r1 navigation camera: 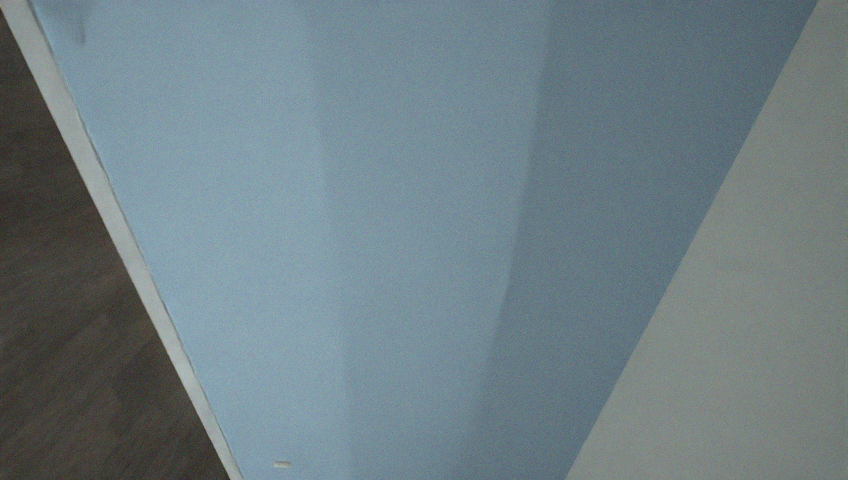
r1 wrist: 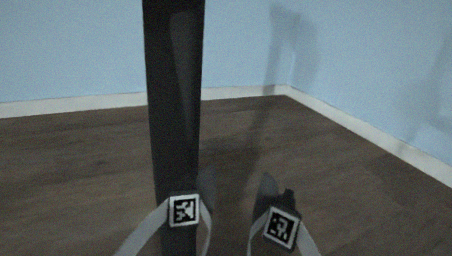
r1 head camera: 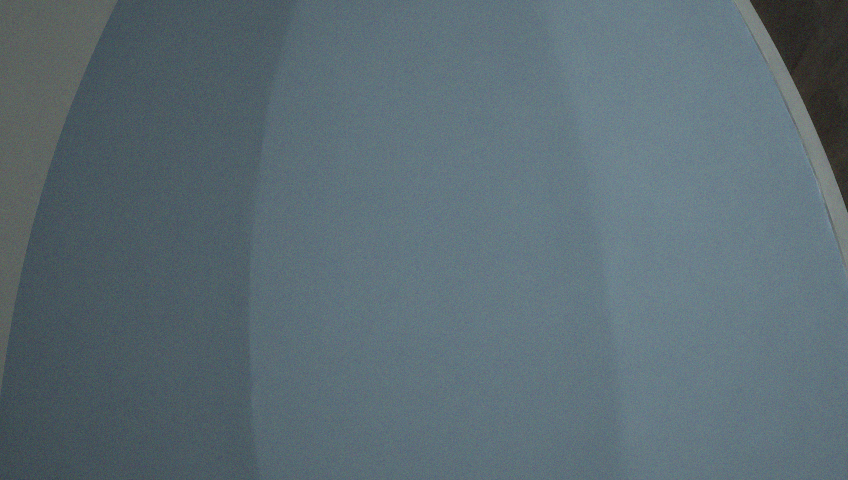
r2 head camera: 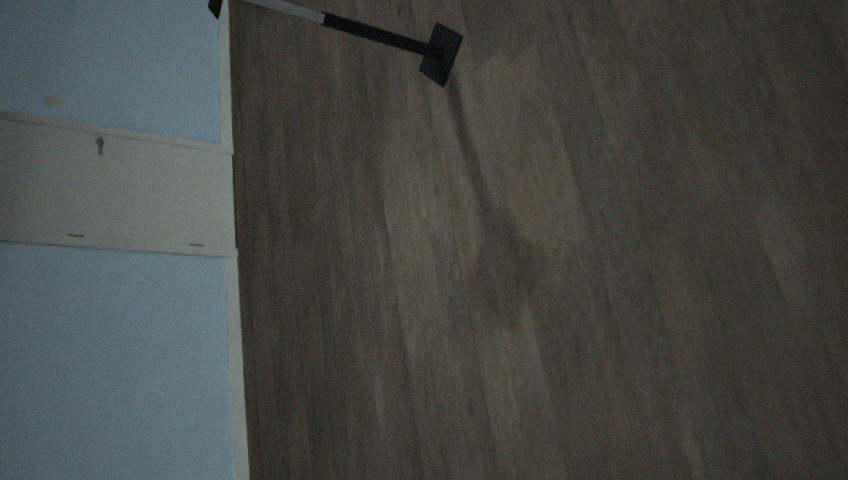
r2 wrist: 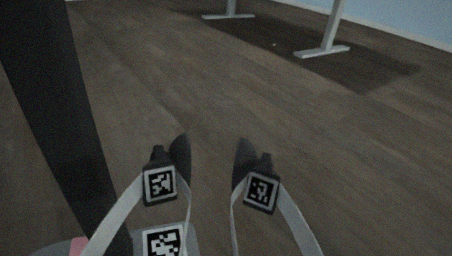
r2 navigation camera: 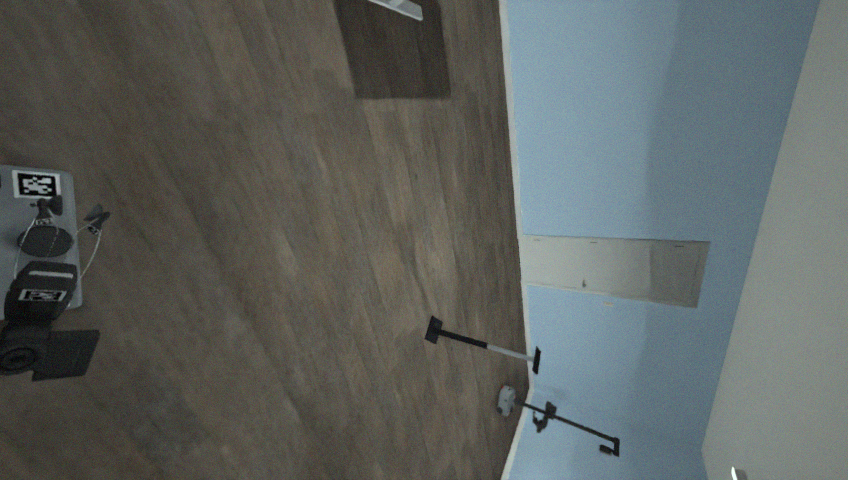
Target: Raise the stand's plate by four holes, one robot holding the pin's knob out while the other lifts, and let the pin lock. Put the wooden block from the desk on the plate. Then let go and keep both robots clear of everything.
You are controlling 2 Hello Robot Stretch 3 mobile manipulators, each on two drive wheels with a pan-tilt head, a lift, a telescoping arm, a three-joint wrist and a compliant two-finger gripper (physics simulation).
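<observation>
The stand (r2 head camera: 379, 33) (r2 navigation camera: 464, 338) has a black foot, a black lower tube and a grey upper tube; the r2 head and navigation views show it turned sideways. Its black plate (r2 head camera: 214, 7) (r2 navigation camera: 536, 360) is at the tube's upper end; no block can be made out on it. The pin and knob are too small to tell. My r1 gripper (r1 wrist: 236, 192) is open with nothing between its fingers, in front of floor near a room corner. My r2 gripper (r2 wrist: 212, 157) (r2 navigation camera: 74, 211) is open and empty, apart from the stand. The wooden block does not show.
Robot r1 (r2 navigation camera: 505, 400) stands near the room corner beyond the stand. White desk legs (r2 wrist: 334, 25) rise from flat feet, with dark shadow around them. A pale door (r2 head camera: 119, 190) (r2 navigation camera: 618, 270) is in the blue wall. A dark mast (r1 wrist: 175, 100) (r2 wrist: 55, 100) crosses each wrist view.
</observation>
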